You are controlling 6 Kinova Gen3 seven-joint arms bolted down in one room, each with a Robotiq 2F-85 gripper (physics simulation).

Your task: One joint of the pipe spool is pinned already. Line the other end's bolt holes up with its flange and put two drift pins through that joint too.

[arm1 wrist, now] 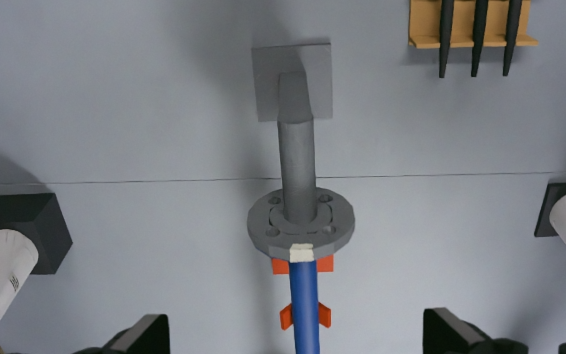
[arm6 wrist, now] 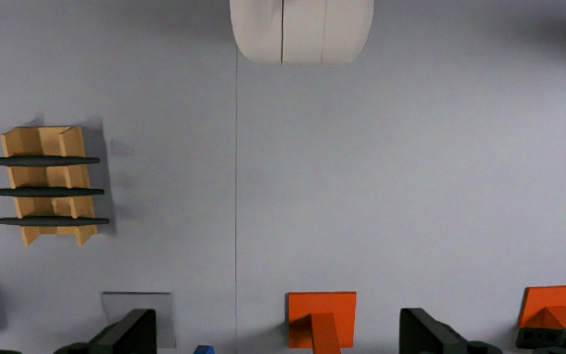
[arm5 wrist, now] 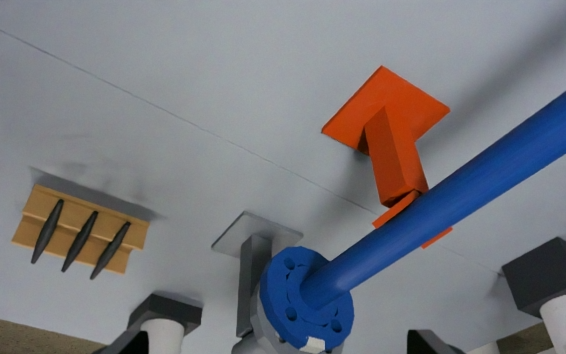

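The spool's blue pipe (arm1 wrist: 304,300) (arm5 wrist: 435,205) ends in a blue flange (arm5 wrist: 272,285) against a grey fixed flange (arm1 wrist: 260,215) (arm5 wrist: 256,317). Four holes show in the grey face, with no pin seen standing in them. Cream marks show at the rims in the arm1 and arm5 wrist views. Three dark drift pins (arm1 wrist: 479,35) (arm5 wrist: 80,241) (arm6 wrist: 50,192) lie across a tan rack (arm1 wrist: 462,41) (arm5 wrist: 137,240) (arm6 wrist: 54,230). Arm1's gripper (arm1 wrist: 296,327) is open above the pipe. Arm5's gripper (arm5 wrist: 278,342) and arm6's gripper (arm6 wrist: 278,327) are open and empty. The other joint is not shown.
Orange supports (arm1 wrist: 325,263) (arm5 wrist: 400,165) (arm6 wrist: 325,320) stand by the pipe; another orange support (arm6 wrist: 550,295) is at the far right. A grey stand (arm1 wrist: 320,75) (arm5 wrist: 254,275) carries the grey flange. Dark arm bases (arm1 wrist: 50,235) (arm5 wrist: 535,275) stand around. A white arm link (arm6 wrist: 305,35) hangs at the top.
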